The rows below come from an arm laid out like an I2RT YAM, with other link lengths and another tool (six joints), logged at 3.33 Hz.
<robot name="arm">
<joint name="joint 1" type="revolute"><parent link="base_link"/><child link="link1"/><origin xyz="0 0 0.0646" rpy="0 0 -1.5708"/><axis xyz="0 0 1"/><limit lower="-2.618" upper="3.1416"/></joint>
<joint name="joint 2" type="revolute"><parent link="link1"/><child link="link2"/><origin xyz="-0.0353 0.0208 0.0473" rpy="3.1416 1.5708 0"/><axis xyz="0 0 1"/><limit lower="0" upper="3.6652"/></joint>
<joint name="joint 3" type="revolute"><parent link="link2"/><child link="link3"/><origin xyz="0 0.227 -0.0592" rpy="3.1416 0 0"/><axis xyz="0 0 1"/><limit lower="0" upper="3.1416"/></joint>
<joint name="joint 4" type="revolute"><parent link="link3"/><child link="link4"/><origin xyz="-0.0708 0.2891 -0.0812" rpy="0 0 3.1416"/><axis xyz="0 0 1"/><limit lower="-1.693" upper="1.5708"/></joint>
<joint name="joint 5" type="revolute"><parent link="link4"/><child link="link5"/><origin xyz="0.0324 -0.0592 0.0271" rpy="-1.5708 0 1.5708"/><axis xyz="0 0 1"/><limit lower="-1.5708" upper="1.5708"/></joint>
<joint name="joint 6" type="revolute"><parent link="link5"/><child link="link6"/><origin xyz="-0.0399 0 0.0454" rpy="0 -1.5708 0"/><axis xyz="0 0 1"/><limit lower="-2.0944" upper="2.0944"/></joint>
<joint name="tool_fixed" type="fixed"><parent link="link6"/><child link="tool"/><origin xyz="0.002 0.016 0.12" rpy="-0.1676 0 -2.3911"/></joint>
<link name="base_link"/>
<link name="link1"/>
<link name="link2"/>
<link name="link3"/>
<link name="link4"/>
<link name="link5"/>
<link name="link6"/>
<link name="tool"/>
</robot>
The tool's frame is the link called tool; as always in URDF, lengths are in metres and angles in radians.
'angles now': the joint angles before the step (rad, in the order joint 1, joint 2, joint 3, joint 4, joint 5, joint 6). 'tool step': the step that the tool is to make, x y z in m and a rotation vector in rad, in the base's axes. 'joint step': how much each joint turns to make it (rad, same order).
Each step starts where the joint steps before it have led.
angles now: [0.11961 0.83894 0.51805 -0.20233 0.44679 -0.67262]
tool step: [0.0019 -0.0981 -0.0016 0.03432 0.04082 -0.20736]
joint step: [-0.34771 0.06957 0.05699 -0.01252 -0.13698 -0.04738]
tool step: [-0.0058 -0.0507 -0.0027 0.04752 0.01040 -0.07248]
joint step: [-0.19742 0.05785 0.03988 0.00052 -0.12807 -0.03158]
